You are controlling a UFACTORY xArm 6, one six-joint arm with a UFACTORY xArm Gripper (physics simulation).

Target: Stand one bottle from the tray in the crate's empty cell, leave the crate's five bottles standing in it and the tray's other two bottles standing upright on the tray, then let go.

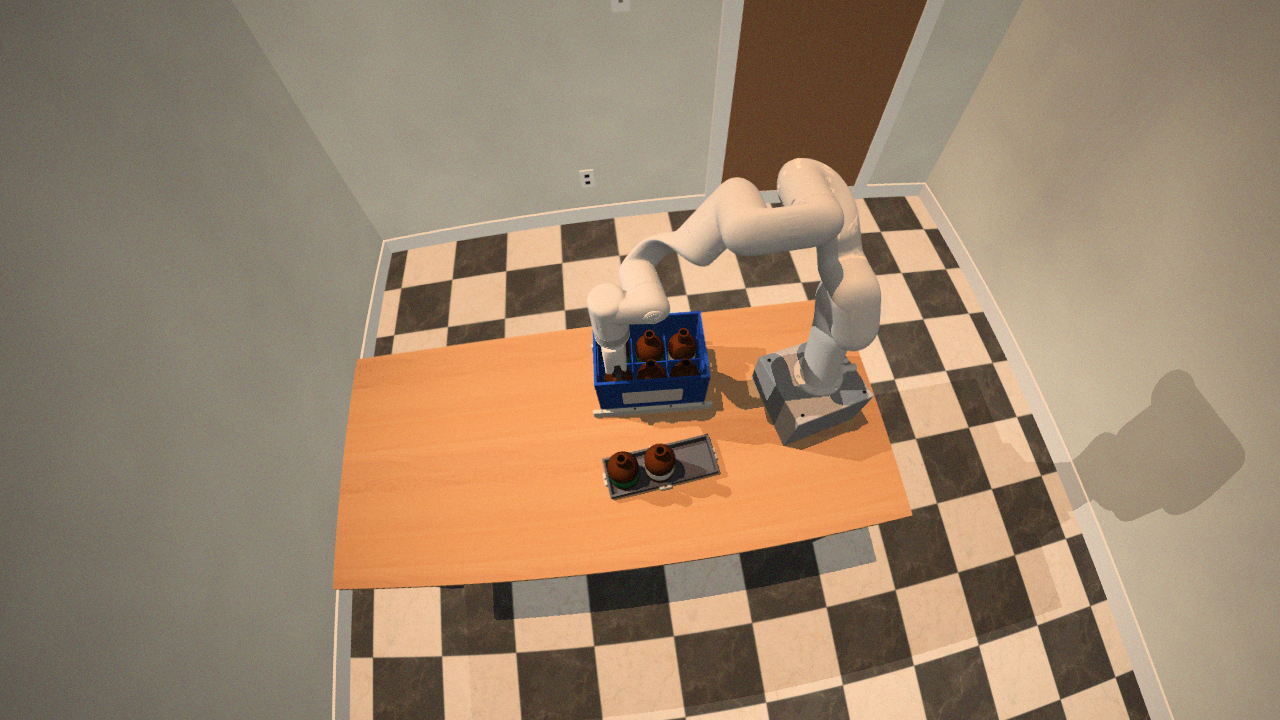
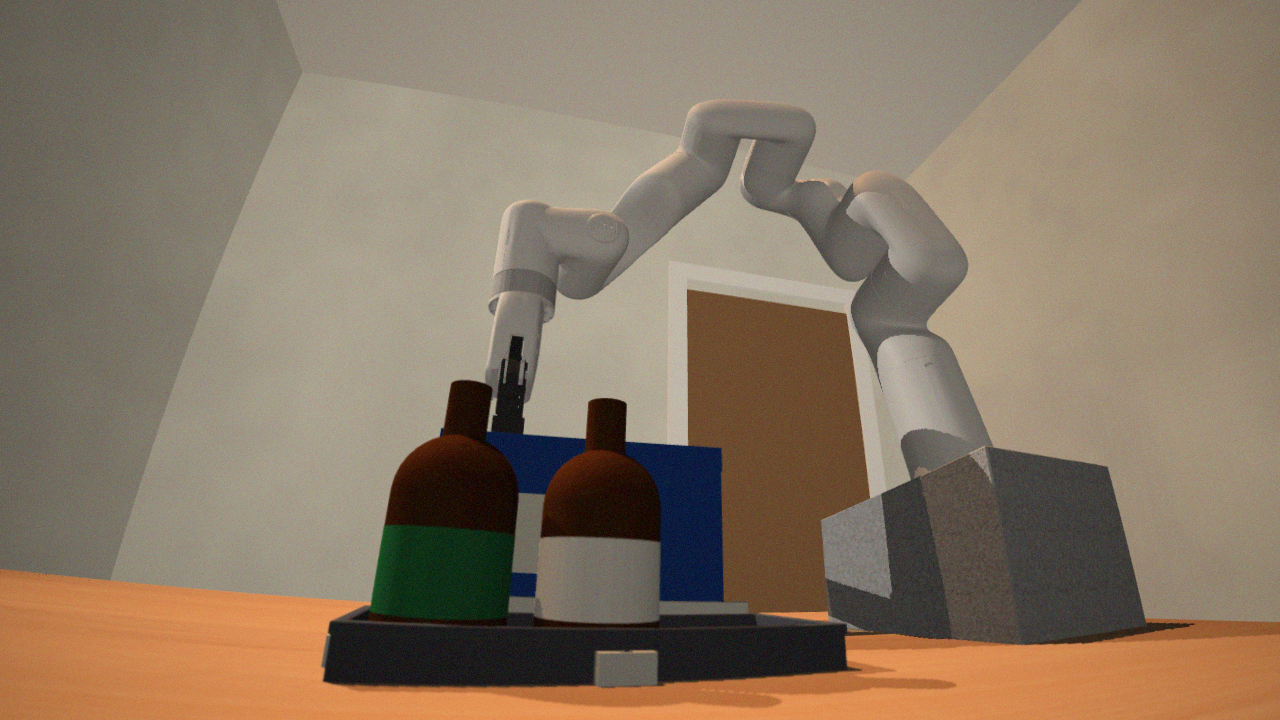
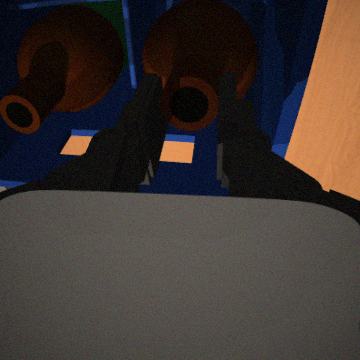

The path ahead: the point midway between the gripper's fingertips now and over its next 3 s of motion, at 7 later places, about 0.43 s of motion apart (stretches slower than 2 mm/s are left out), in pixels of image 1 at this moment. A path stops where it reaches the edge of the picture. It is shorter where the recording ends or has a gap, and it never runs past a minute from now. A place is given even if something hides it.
My gripper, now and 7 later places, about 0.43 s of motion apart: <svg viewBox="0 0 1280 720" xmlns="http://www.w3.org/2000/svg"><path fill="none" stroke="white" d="M618 369L615 371L615 370L615 370L615 369L617 365L616 358L613 350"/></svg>
